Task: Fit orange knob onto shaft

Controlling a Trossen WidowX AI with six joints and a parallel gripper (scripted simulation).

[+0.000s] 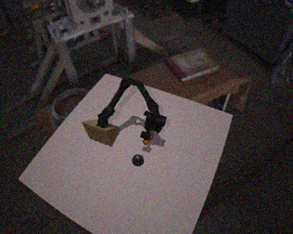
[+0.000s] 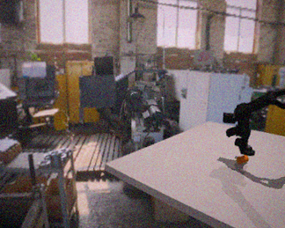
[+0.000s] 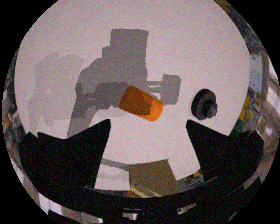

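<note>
My gripper tip is 1 cm to the right of the orange knob and 6 cm above it. Round my gripper tip: round dark pedestal 1 cm behind, 17 cm to the right, 5 cm below.
</note>
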